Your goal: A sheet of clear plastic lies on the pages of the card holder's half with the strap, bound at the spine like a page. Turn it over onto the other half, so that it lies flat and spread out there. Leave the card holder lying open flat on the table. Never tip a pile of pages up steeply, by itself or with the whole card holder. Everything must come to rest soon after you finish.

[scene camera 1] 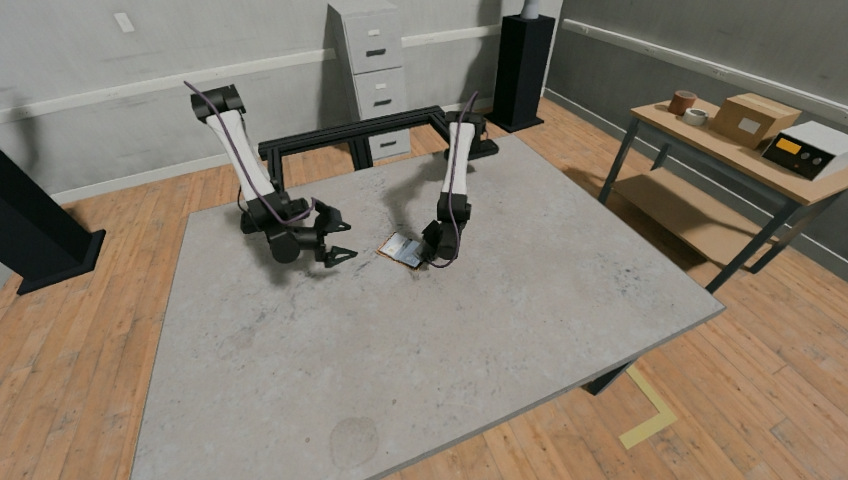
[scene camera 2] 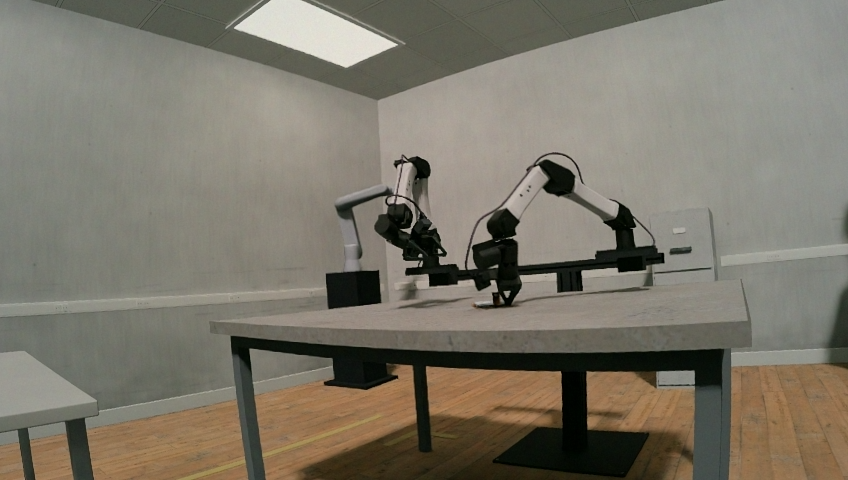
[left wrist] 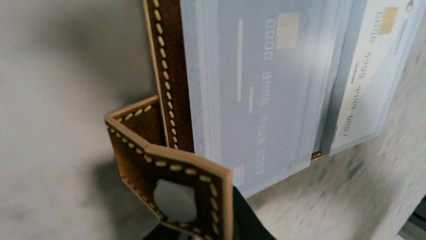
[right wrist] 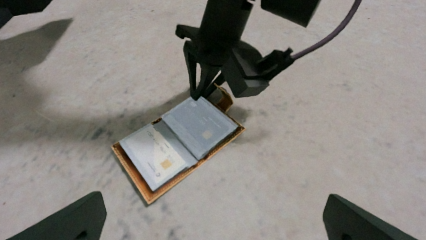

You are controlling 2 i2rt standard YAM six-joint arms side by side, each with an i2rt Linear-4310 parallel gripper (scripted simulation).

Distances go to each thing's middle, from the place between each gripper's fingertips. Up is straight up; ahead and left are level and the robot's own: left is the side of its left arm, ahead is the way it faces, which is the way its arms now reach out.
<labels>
My left hand [scene camera 2: 507,303] is 40 mm short of the strap [left wrist: 143,118], 20 mm to the left of it and 10 mm below it.
I see my right gripper [scene camera 1: 354,240] 210 mm to the right of the strap, 150 mm above it and 40 mm short of it.
</labels>
